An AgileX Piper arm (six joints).
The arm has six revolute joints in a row. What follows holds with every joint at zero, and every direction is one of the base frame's. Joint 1 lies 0.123 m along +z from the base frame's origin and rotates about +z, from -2.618 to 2.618 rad. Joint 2 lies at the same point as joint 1 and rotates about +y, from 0 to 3.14 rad. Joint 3 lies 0.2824 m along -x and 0.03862 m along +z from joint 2 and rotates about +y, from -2.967 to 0 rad. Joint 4 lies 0.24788 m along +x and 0.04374 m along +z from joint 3 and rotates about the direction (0.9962, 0, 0.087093), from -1.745 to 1.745 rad. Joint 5 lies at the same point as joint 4 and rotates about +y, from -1.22 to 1.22 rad. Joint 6 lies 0.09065 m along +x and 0.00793 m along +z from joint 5 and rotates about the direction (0.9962, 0, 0.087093), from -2.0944 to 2.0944 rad. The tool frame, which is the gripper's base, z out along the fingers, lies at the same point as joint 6; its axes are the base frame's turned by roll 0, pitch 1.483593 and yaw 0 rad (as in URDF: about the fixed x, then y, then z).
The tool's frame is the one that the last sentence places.
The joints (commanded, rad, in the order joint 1, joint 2, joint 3, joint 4, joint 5, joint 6), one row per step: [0.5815, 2.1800, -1.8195, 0.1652, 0.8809, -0.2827]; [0.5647, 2.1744, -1.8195, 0.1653, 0.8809, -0.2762]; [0.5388, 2.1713, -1.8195, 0.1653, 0.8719, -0.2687]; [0.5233, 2.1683, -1.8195, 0.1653, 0.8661, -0.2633]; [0.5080, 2.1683, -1.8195, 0.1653, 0.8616, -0.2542]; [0.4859, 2.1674, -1.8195, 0.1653, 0.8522, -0.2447]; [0.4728, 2.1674, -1.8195, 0.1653, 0.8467, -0.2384]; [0.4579, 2.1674, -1.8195, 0.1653, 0.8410, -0.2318]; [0.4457, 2.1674, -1.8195, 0.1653, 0.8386, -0.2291]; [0.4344, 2.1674, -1.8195, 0.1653, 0.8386, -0.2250]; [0.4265, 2.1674, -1.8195, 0.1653, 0.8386, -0.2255]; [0.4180, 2.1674, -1.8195, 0.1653, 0.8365, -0.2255]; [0.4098, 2.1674, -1.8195, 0.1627, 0.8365, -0.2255]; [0.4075, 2.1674, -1.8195, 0.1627, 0.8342, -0.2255]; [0.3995, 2.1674, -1.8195, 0.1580, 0.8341, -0.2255]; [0.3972, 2.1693, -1.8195, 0.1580, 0.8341, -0.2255]
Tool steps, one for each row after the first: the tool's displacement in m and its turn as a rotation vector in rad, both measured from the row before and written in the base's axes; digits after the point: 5 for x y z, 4 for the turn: [0.00412, -0.00688, 0.00268, 0.0049, -0.0025, -0.0227]; [0.00719, -0.01020, 0.00181, 0.0081, -0.0080, -0.0341]; [0.00412, -0.00623, 0.00165, 0.0058, -0.0059, -0.0213]; [0.00410, -0.00613, 0.00017, 0.0049, -0.0010, -0.0241]; [0.00591, -0.00893, 0.00080, 0.0076, -0.0061, -0.0320]; [0.00345, -0.00534, 0.00022, 0.0044, -0.0029, -0.0196]; [0.00379, -0.00616, 0.00023, 0.0046, -0.0031, -0.0216]; [0.00286, -0.00515, 0.00010, 0.0019, -0.0013, -0.0150]; [0.00242, -0.00485, 0.00000, 0.0015, 0.0013, -0.0149]; [0.00166, -0.00341, 0.00000, -0.0002, -0.0002, -0.0075]; [0.00192, -0.00363, 0.00009, 0.0008, -0.0019, -0.0088]; [0.00173, -0.00373, -0.00003, -0.0023, -0.0010, -0.0075]; [0.00064, -0.00095, 0.00009, 0.0008, -0.0021, -0.0027]; [0.00171, -0.00379, -0.00004, -0.0041, -0.0019, -0.0068]; [0.00061, -0.00094, -0.00091, -0.0007, 0.0018, -0.0023]
